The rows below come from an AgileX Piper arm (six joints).
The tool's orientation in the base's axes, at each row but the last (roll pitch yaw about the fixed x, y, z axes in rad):
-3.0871 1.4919 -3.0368
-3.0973 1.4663 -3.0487
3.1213 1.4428 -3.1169
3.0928 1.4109 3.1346
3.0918 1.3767 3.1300
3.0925 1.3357 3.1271
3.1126 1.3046 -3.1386
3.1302 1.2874 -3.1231
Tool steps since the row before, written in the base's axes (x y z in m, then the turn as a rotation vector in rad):
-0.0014 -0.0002 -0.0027 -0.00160 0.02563 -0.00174
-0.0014 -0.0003 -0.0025 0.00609 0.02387 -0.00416
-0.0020 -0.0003 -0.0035 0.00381 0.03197 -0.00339
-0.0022 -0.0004 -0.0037 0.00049 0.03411 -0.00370
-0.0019 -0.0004 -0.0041 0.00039 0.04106 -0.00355
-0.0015 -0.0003 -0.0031 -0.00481 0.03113 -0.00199
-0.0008 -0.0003 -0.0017 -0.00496 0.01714 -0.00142
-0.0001 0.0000 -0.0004 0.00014 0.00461 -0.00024
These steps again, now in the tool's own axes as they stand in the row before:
0.0028 -0.0001 -0.0012 0.00165 0.02569 -0.00018
0.0026 -0.0002 -0.0011 0.00327 0.02356 0.00763
0.0037 -0.0002 -0.0015 0.00278 0.03176 0.00564
0.0040 -0.0003 -0.0016 0.00361 0.03403 0.00250
0.0044 -0.0004 -0.0011 0.00350 0.04098 0.00264
0.0034 -0.0003 -0.0007 0.00316 0.03125 -0.00312
0.0019 -0.0003 -0.0003 0.00266 0.01727 -0.00386
0.0004 0.0000 0.0000 0.00017 0.00460 0.00034

